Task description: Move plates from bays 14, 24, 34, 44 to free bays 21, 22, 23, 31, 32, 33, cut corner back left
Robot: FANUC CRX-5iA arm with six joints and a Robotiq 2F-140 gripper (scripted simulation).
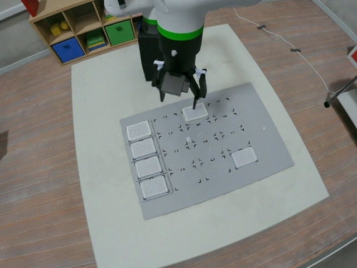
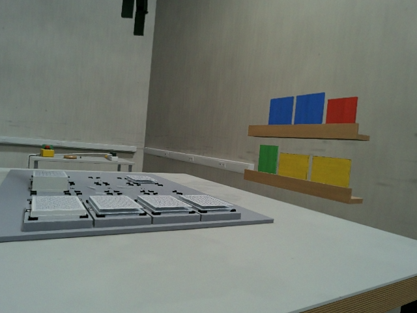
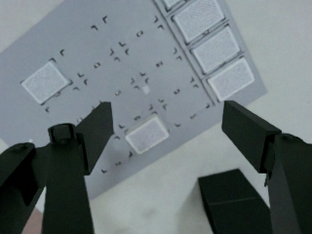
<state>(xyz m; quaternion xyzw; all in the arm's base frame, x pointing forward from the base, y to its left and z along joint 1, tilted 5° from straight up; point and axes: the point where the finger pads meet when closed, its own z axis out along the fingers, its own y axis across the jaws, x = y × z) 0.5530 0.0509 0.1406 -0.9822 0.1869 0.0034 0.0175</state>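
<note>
The sealed deep-well block lies 190 mm behind my hand, 100 mm to the left of it and 460 mm below it. The rest, counted from my hand: sealed plate 90 mm ahead, 320 mm to the left, 470 mm below.
</note>
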